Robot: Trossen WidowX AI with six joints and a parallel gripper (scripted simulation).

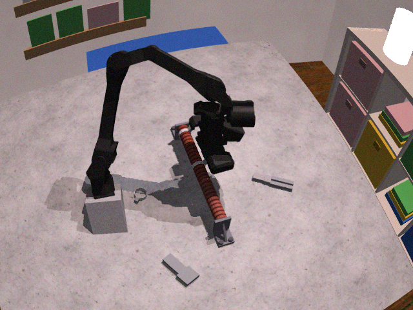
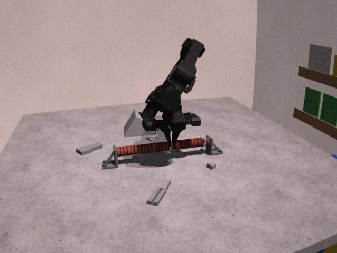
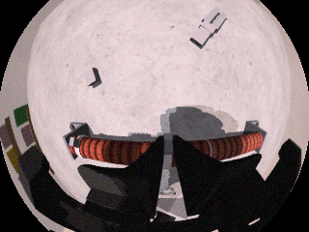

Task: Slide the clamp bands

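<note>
My gripper is now 110 mm to the right of the small grey block, 90 mm above it and 80 mm short of it.
</note>
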